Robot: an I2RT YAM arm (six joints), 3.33 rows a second.
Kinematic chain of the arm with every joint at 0, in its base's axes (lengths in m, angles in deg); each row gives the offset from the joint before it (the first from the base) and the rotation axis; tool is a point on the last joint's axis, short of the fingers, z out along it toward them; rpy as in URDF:
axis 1: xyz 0 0 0.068 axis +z
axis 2: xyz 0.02 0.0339 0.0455 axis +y
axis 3: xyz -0.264 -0.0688 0 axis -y
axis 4: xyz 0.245 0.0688 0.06 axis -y
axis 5: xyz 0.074 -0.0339 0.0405 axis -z
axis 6: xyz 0.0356 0 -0.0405 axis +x
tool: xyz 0 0 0 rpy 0 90 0
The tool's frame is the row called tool.
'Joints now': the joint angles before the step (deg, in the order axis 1, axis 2, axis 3, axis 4, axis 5, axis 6). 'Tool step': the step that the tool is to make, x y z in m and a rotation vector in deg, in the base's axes. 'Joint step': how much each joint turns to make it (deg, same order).
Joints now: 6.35, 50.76, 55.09, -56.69, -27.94, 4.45
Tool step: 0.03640, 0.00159, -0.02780, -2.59, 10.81, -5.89
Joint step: 0.00, 10.36, 0.00, 1.34, 4.37, 4.63
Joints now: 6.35, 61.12, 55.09, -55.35, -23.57, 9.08
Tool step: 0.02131, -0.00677, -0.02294, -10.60, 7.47, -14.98
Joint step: 0.00, 6.56, 0.00, 0.57, 15.26, 9.64
